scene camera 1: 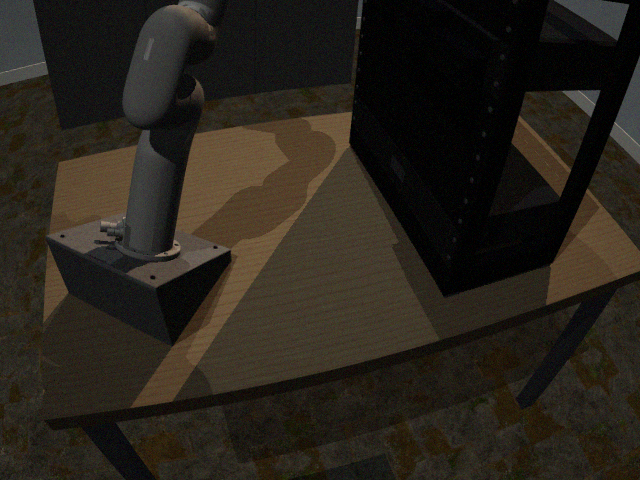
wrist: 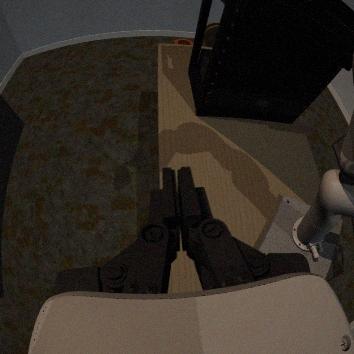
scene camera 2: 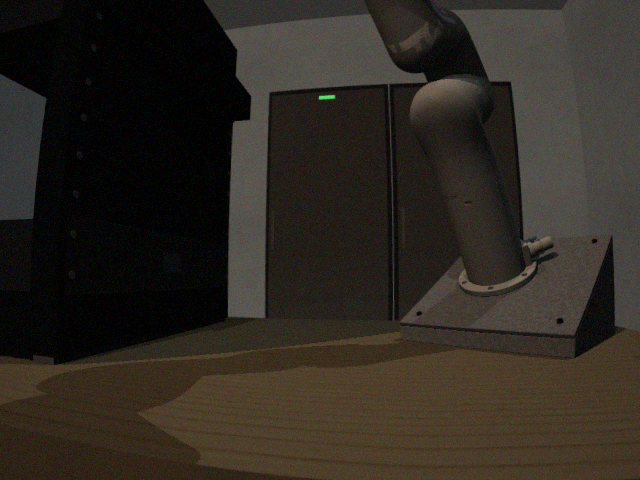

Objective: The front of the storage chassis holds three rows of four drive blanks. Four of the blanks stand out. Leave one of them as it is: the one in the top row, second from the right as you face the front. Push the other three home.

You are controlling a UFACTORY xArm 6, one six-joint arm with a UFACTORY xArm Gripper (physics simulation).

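Observation:
The tall black rack stands on the table. Its front is almost black in all three views. The storage chassis and its drive blanks cannot be made out, so which blanks stand out cannot be told. A dark block juts from the upper front of the rack in scene camera 2. My gripper is shut and empty, its two fingers close together. In the wrist view it hangs over the table's edge, well apart from the rack. The gripper does not show in either scene view.
The wooden table carries the arm's wedge-shaped base opposite the rack's front. A dark cabinet stands behind the table. Orange and brown round objects show beyond the table's far end in the wrist view.

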